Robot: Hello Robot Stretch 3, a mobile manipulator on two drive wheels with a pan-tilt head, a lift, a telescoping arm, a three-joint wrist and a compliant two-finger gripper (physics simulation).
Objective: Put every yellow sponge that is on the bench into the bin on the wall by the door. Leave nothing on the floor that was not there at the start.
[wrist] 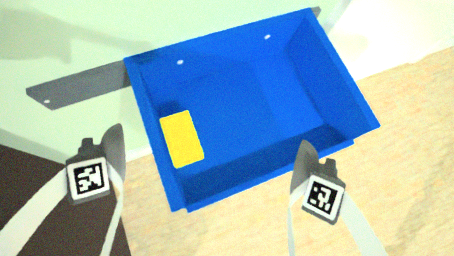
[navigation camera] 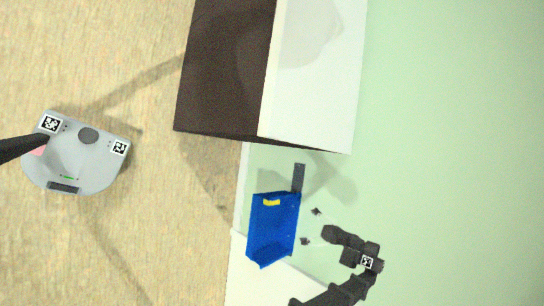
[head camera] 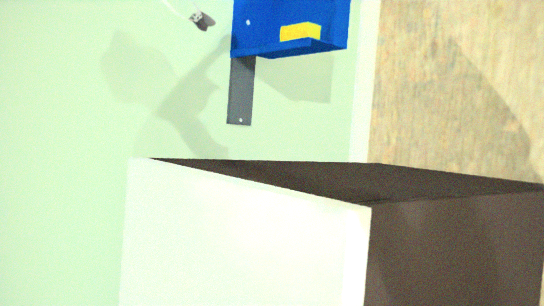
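Seen in the pictures: gripper, fingertip midpoint: (wrist: 211, 152) (navigation camera: 307, 225); robot's base, link origin: (navigation camera: 88, 134).
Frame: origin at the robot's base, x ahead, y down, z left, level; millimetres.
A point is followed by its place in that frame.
Note:
The blue bin (head camera: 265, 30) {x 8, y -521, z -1023 mm} (navigation camera: 272, 225) {x -157, y -500, z -996 mm} (wrist: 240, 95) {x -131, y -500, z -983 mm} is fixed to the pale green wall. A yellow sponge (head camera: 301, 32) {x -9, y -544, z -853 mm} (navigation camera: 271, 202) {x -13, y -545, z -856 mm} (wrist: 181, 139) {x 6, y -545, z -872 mm} lies inside the bin, near the side wall next to the grey bracket. My gripper (navigation camera: 310, 226) {x -42, y -841, z -778 mm} (wrist: 211, 152) {x -42, y -841, z -778 mm} is open, its fingers wide apart with no sponge between them. It hangs above the bin, towards the wall side in the navigation view. One fingertip shows near the top of the head view. The white-topped bench (head camera: 225, 225) {x 304, y -910, z -506 mm} (navigation camera: 310, 90) {x 387, y -910, z -412 mm} has dark brown sides; part of it is out of view.
A grey bracket (head camera: 241, 92) {x 181, y -587, z -974 mm} (navigation camera: 298, 177) {x 181, y -592, z -974 mm} (wrist: 80, 85) {x 184, y -601, z -973 mm} sticks out beside the bin, on the bench side. A white surface (navigation camera: 250, 280) {x -665, y -301, z -1222 mm} stands at the bin's other end. My base (navigation camera: 75, 160) {x -113, y -159, z 4 mm} is on the wood-coloured floor (head camera: 440, 100) {x 70, y 0, z -738 mm} (navigation camera: 165, 240) {x -497, y 0, z -601 mm} (wrist: 400, 150) {x -946, y 0, z -901 mm}.

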